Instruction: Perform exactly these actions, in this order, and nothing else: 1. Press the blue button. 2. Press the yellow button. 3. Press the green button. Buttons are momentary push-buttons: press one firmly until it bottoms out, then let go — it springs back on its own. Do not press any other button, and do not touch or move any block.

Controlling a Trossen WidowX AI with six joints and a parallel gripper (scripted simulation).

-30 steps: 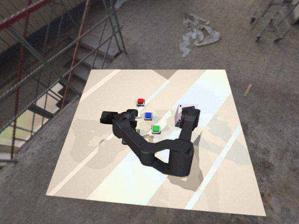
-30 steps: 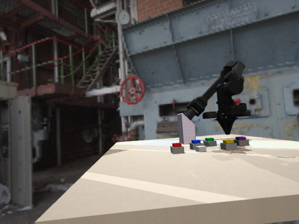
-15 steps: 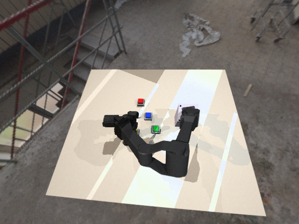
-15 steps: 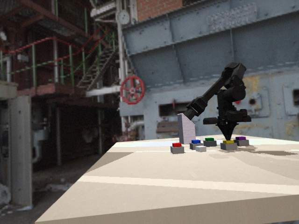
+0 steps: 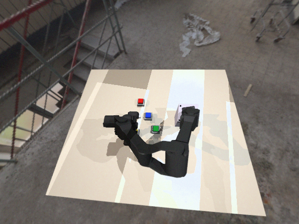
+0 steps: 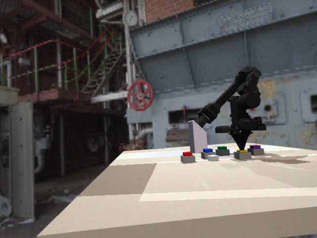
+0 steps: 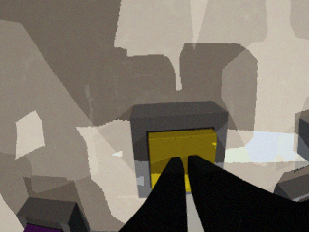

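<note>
Right now the yellow button is 1 cm below my gripper tip. The rest, counted from my gripper tip: purple button 11 cm to the left, 6 cm behind; green button 13 cm behind, 1 cm to the right; white block 12 cm to the right, 2 cm below, 2 cm behind.
</note>
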